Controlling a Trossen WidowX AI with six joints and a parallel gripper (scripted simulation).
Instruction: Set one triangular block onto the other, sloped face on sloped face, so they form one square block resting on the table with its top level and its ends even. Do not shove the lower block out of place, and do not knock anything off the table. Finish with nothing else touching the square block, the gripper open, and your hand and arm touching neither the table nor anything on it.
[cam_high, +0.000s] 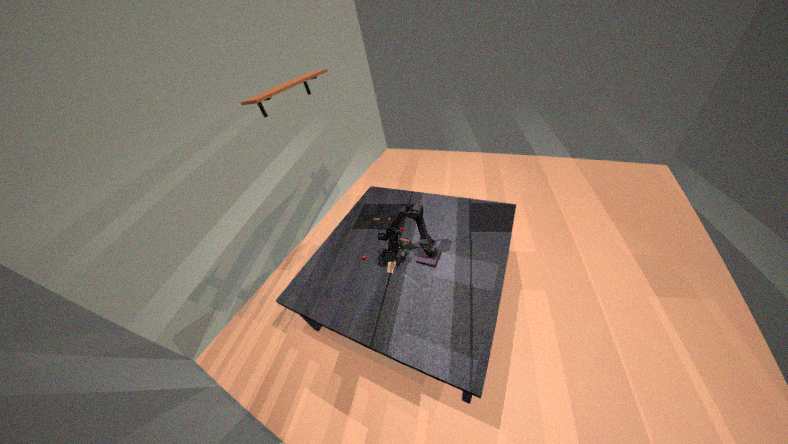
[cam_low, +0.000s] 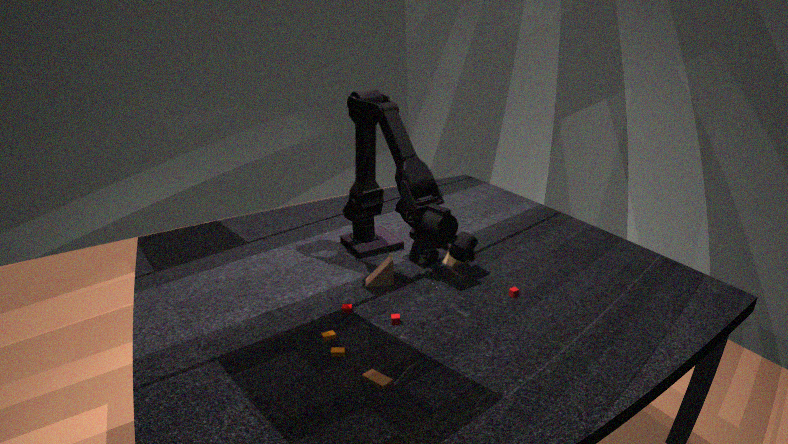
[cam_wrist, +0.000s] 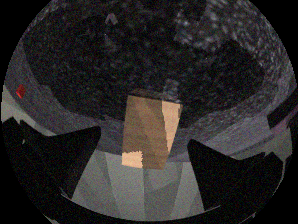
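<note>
Now: the triangular block 1 cm above my gripper tip. The rest, counted from my gripper tip: flat tan piece (37 cm ahead, 34 cm to the right, 1 cm below).
</note>
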